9 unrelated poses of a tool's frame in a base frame.
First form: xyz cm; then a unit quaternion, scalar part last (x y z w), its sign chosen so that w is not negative.
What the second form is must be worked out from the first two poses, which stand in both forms.
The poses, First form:
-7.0, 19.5, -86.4, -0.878, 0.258, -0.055, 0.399
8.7, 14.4, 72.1, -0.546, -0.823, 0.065, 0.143
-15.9, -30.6, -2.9, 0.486, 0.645, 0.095, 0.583
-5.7, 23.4, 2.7, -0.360, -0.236, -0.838, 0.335
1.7, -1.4, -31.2, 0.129, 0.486, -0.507, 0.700
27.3, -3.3, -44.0, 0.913, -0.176, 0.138, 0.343
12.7, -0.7, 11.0, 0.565, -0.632, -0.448, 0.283
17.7, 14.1, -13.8, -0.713, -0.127, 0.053, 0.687
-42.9, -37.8, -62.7, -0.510, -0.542, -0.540, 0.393
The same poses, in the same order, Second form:
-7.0, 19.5, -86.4, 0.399, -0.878, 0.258, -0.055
8.7, 14.4, 72.1, 0.143, -0.546, -0.823, 0.065
-15.9, -30.6, -2.9, 0.583, 0.486, 0.645, 0.095
-5.7, 23.4, 2.7, 0.335, -0.360, -0.236, -0.838
1.7, -1.4, -31.2, 0.700, 0.129, 0.486, -0.507
27.3, -3.3, -44.0, 0.343, 0.913, -0.176, 0.138
12.7, -0.7, 11.0, 0.283, 0.565, -0.632, -0.448
17.7, 14.1, -13.8, 0.687, -0.713, -0.127, 0.053
-42.9, -37.8, -62.7, 0.393, -0.510, -0.542, -0.540

